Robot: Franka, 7 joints.
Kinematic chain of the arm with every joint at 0, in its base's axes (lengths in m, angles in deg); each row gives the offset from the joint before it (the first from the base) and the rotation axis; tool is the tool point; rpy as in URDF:
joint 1: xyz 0 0 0.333 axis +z
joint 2: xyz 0 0 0 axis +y
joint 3: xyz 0 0 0.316 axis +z
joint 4: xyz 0.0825 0 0 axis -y
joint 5: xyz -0.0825 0 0.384 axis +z
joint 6: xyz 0 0 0 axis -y
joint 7: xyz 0.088 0 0 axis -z
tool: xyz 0 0 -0.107 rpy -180 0 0
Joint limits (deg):
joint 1: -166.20..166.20
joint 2: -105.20..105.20
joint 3: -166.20..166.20
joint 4: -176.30..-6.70
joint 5: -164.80..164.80
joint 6: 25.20..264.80
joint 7: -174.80..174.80
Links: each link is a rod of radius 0.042 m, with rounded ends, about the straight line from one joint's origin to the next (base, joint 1, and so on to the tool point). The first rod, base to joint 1, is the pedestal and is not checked.
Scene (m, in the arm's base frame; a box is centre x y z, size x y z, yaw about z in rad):
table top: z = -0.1
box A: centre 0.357 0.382 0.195 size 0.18 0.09 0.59 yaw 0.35
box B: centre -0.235 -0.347 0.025 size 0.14 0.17 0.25 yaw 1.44
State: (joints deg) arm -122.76 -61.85 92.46 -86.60 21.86 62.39 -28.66
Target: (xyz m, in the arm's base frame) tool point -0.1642 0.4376 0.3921
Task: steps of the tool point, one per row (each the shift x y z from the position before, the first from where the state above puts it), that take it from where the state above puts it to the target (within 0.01 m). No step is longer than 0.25 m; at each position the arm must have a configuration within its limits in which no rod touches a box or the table.
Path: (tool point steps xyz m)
1: -0.0068 0.1253 0.0295
2: -0.0412 0.1209 0.0504
3: -0.0740 0.0976 0.0706
4: -0.0966 0.0568 0.0859
5: -0.1680 0.1015 -0.0943
6: -0.1866 0.0161 -0.0867
7: -0.1666 -0.0621 -0.0732

